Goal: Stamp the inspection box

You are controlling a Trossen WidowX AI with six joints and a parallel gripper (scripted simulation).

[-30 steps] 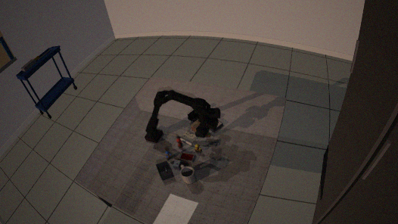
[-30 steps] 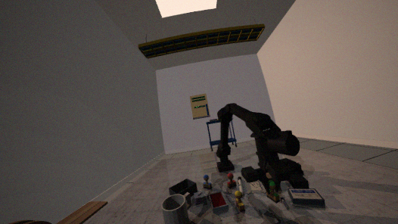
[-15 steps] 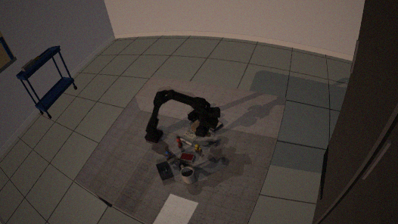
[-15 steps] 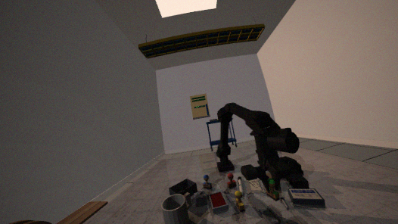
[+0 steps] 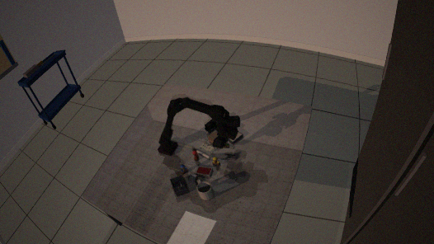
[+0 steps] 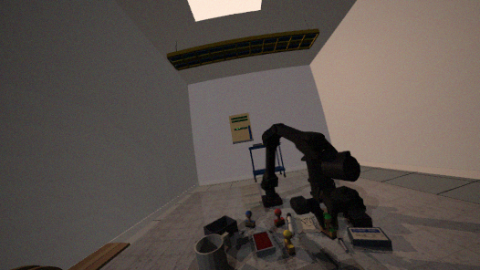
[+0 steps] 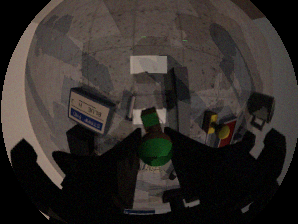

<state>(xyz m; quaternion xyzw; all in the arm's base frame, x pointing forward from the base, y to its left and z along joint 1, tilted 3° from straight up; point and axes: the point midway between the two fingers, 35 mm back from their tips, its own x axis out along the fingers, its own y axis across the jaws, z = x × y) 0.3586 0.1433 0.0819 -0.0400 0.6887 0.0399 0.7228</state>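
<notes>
My gripper tip is now 20 cm to the left of the red ink pad, 5 cm above it and 4 cm past it. The rest, counted from my gripper tip: yellow-knobbed stamp: 12 cm to the right, 4 cm below; cardboard box: 11 cm behind, 5 cm to the left, 4 cm below; green-knobbed stamp: right at my gripper tip.
</notes>
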